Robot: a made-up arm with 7 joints.
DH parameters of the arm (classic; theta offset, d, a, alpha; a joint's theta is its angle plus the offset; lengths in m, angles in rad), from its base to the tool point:
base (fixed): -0.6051 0 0.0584 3.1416
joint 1: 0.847 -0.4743 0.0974 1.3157
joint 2: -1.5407 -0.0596 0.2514 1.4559
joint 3: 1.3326 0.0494 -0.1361 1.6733
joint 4: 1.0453 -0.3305 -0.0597 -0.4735
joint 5: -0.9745 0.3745 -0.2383 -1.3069
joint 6: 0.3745 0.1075 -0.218 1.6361
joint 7: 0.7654 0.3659 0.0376 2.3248
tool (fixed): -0.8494 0.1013 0 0
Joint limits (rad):
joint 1: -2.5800..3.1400
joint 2: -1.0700..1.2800
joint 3: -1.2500..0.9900
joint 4: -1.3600..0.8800
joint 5: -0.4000..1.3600
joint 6: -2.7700..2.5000
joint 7: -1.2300..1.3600
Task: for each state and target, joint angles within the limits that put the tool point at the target. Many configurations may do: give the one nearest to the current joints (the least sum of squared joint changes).
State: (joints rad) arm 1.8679 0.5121 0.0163 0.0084 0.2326 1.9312 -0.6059
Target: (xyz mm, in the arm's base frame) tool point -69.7 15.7 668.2
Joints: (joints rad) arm 1.3042 0.9780 -0.4308 -0.2601 0.0193 2.1266 -0.7712
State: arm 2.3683 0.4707 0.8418 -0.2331 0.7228 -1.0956 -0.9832
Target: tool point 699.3 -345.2 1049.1
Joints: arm 2.8802 0.0708 0.5727 -0.9636 0.1354 -1.2263 -0.9473
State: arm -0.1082 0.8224 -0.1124 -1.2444 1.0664 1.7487 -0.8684
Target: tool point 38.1 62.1 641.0
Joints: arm 0.0554 0.2903 -0.3732 -1.2457 1.2497 2.1554 -0.7390
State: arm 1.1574 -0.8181 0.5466 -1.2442 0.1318 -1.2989 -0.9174
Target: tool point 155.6 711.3 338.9
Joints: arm 0.8705 -0.4922 0.4508 -1.3120 0.0751 -1.6581 -0.8989
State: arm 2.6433 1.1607 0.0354 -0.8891 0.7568 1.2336 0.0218
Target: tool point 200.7 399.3 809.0
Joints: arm 2.6494 1.2800 -0.3074 -0.0148 0.6517 1.0721 -0.1923
